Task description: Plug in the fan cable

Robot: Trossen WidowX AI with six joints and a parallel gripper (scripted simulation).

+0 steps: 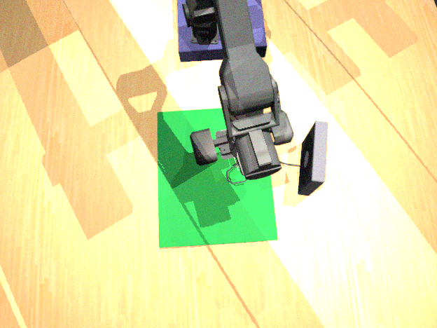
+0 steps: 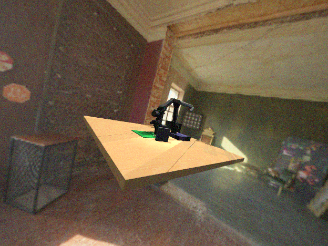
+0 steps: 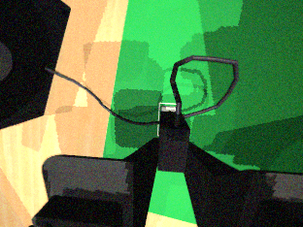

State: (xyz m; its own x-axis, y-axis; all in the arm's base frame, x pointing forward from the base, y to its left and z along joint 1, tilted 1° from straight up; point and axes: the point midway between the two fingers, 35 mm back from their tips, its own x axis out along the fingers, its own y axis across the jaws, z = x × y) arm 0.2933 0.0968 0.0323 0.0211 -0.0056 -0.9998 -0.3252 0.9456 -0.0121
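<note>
Now: the white four-pin header 10 mm ahead of my gripper tip and 40 mm below it. Also, from my gripper tip: black fan (10 mm ahead, 130 mm to the left, 20 mm above); green board (40 mm ahead, 50 mm to the right, 50 mm below); dark plug (10 mm ahead, 10 mm above).
</note>
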